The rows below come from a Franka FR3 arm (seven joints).
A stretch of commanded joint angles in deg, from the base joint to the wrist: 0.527 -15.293 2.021 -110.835 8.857 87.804 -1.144; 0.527 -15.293 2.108 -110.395 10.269 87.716 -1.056; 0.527 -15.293 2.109 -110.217 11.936 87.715 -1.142; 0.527 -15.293 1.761 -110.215 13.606 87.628 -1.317; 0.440 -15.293 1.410 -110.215 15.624 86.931 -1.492; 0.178 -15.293 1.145 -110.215 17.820 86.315 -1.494; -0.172 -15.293 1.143 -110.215 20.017 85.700 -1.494; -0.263 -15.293 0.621 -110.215 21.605 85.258 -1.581; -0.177 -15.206 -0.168 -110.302 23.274 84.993 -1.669; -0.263 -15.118 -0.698 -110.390 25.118 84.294 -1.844; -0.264 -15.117 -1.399 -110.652 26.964 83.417 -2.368; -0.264 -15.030 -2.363 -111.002 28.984 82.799 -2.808; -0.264 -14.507 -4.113 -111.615 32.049 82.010 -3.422
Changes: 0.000 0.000 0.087 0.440 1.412 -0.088 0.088; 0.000 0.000 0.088 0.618 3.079 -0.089 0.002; 0.000 0.000 -0.260 0.620 4.749 -0.176 -0.173; -0.087 0.000 -0.611 0.620 6.767 -0.873 -0.348; -0.349 0.000 -0.876 0.620 8.963 -1.489 -0.350; -0.699 0.000 -0.878 0.620 11.160 -2.104 -0.350; -0.790 0.000 -1.400 0.620 12.748 -2.546 -0.437; -0.704 0.087 -2.189 0.533 14.417 -2.811 -0.525; -0.790 0.175 -2.719 0.445 16.261 -3.510 -0.700; -0.791 0.176 -3.420 0.183 18.107 -4.387 -1.224; -0.791 0.263 -4.384 -0.167 20.127 -5.005 -1.664; -0.791 0.786 -6.134 -0.780 23.192 -5.794 -2.278
